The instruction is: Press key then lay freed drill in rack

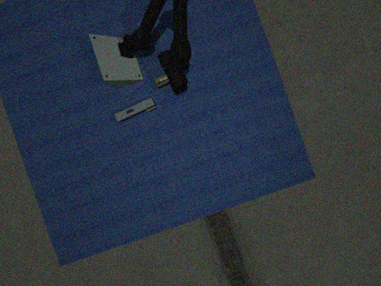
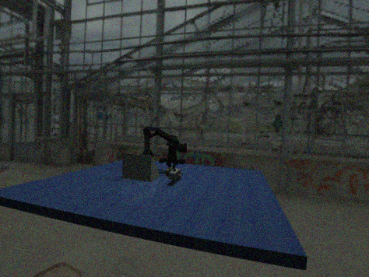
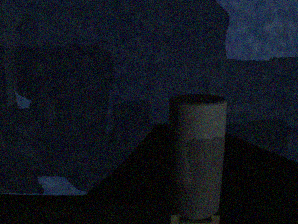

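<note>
The drill lies 4 cm to the right of my gripper tip, 4 cm above it and 1 cm ahead of it. Round my gripper tip: long grey block (21 cm to the right, 11 cm ahead, 4 cm above).
</note>
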